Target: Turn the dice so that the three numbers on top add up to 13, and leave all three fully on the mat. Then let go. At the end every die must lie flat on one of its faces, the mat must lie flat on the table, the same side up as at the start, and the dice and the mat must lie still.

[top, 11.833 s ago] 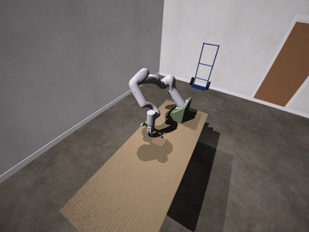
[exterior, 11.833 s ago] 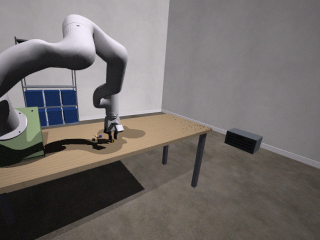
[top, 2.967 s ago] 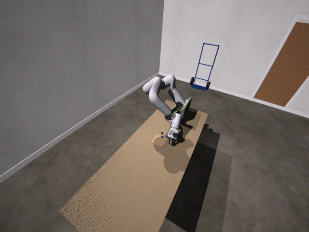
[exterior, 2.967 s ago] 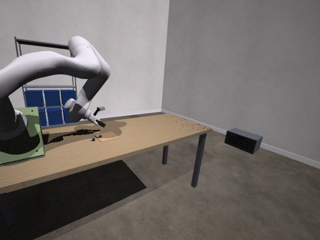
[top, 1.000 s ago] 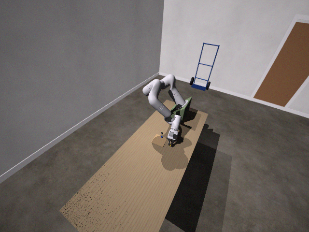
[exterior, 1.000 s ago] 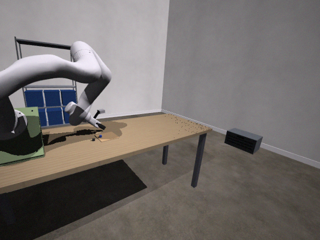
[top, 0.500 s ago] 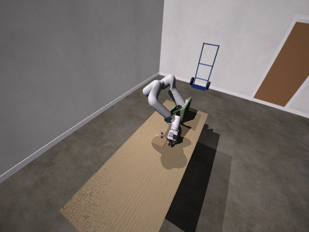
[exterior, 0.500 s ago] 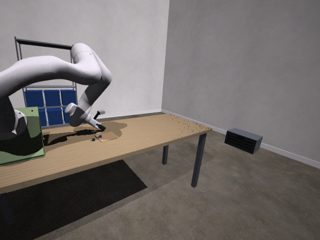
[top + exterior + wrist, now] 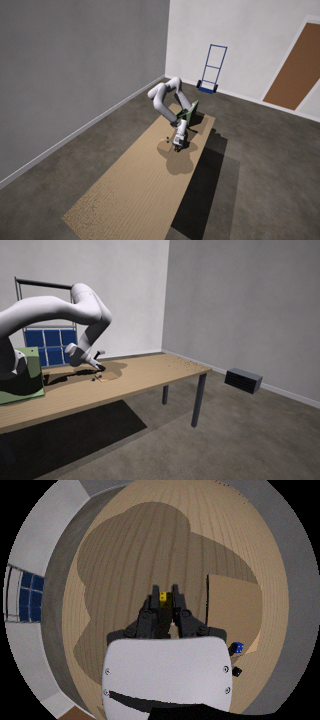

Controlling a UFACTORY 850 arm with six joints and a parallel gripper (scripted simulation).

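My gripper is now 10 mm short of the yellow die and 10 mm above it. The rest, counted from my hand: black die (110 mm behind, 160 mm to the right, 20 mm below); then blue die (50 mm behind, 130 mm to the right, 10 mm below); then tan mat (130 mm to the right, 20 mm below).
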